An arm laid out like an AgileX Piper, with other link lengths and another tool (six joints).
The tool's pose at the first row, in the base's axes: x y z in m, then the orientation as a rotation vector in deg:
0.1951 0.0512 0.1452 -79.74 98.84 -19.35
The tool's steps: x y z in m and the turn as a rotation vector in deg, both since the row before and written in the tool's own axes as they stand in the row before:
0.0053 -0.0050 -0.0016 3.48 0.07 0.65
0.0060 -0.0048 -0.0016 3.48 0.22 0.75
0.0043 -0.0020 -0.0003 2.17 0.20 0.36
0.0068 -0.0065 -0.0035 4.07 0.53 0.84
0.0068 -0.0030 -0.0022 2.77 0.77 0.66
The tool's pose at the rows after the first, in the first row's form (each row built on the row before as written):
0.1972 0.0443 0.1471 -76.65 97.94 -21.87
0.1988 0.0368 0.1486 -73.46 97.16 -24.39
0.1996 0.0321 0.1482 -71.56 96.63 -26.04
0.1999 0.0226 0.1515 -67.83 95.80 -29.09
0.1991 0.0149 0.1515 -65.17 95.57 -31.34

